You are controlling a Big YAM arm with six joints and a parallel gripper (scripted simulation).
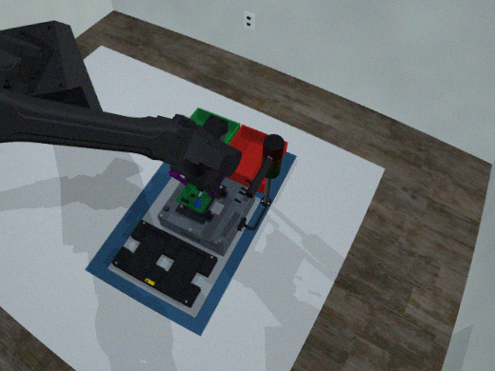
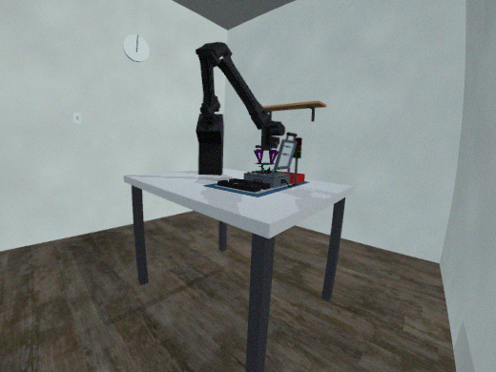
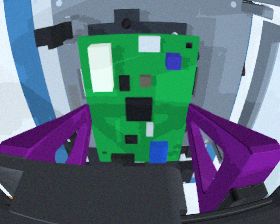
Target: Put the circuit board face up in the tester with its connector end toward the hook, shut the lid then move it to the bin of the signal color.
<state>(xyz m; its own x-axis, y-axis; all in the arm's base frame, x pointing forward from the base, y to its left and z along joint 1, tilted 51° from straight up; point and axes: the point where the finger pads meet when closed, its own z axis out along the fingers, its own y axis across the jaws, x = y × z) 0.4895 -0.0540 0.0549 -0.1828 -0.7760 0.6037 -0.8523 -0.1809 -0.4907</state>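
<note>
Now: the black latch hook 7 cm to the left of my hand, 5 cm behind it and 3 cm below it. From my hand the other things lie so: green circuit board right at my hand; then red bin 18 cm to the left, 10 cm below, 8 cm ahead; then tester lid 12 cm ahead, 7 cm above, 3 cm to the right.
</note>
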